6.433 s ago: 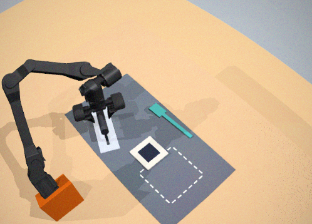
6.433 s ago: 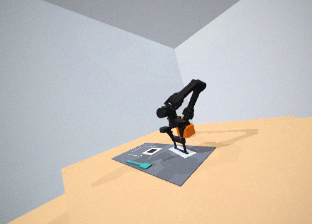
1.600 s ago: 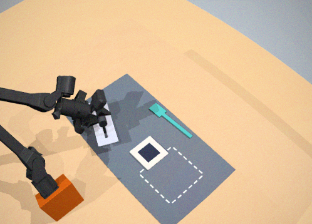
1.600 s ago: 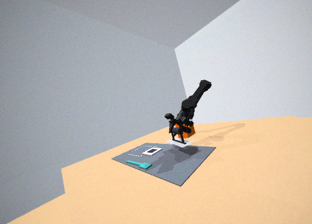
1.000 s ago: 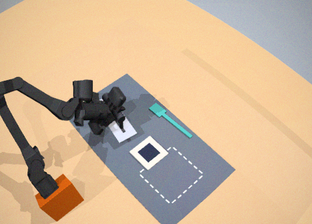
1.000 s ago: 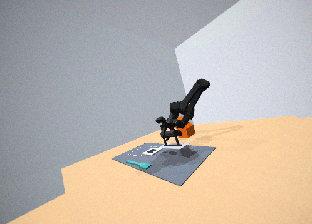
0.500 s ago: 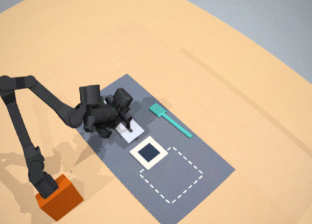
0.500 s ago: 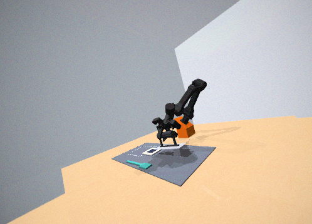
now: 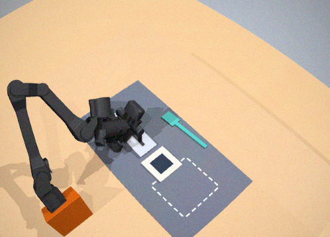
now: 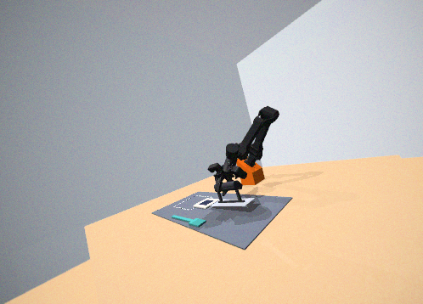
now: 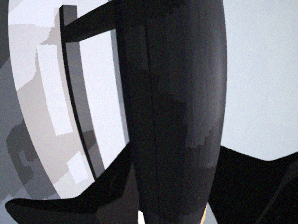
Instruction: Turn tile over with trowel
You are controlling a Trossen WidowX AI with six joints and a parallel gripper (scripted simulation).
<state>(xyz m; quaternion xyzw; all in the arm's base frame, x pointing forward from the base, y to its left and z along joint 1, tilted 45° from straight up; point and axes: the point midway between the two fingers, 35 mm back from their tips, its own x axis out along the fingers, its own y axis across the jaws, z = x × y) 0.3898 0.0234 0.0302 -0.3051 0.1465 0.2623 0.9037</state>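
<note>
Now: the grey mat 20 mm behind my gripper tip, 90 mm to the right of it and 90 mm below it. The rest, counted from my gripper tip: tile 40 mm behind, 140 mm to the right, 60 mm below; teal trowel 120 mm ahead, 90 mm to the right, 60 mm below.
</note>
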